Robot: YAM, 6 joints.
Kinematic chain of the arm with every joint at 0, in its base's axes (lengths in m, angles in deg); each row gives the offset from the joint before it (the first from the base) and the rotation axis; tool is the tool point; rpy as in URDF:
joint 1: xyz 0 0 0.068 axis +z
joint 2: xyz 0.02 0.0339 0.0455 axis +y
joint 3: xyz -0.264 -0.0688 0 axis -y
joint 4: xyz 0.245 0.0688 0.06 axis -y
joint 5: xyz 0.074 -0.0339 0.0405 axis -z
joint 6: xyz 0.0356 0 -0.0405 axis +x
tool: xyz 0 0 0 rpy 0 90 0
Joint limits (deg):
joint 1: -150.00..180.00
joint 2: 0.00..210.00
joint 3: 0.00..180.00
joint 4: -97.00..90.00
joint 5: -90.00..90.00
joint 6: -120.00..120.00
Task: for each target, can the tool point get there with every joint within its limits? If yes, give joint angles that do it. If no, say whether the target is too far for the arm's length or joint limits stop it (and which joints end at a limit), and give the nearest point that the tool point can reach.
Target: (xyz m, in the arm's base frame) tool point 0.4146 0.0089 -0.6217
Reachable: no: too far | nearest point 0.3446 0.0074 -0.3674 | short by 0.264 m
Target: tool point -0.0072 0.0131 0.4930
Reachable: yes | joints -40.54 41.18 103.05 -82.61 -8.62 -72.46
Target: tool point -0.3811 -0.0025 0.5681
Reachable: yes | joints 0.98 37.56 156.09 -16.87 -6.53 -41.44
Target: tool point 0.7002 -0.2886 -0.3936
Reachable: no: too far | nearest point 0.4991 -0.2057 -0.2332 | short by 0.270 m
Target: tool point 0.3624 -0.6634 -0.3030
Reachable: no: too far | nearest point 0.2707 -0.4955 -0.1948 | short by 0.220 m
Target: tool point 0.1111 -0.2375 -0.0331
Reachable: yes | joints -57.44 136.11 36.73 30.69 74.01 -54.11
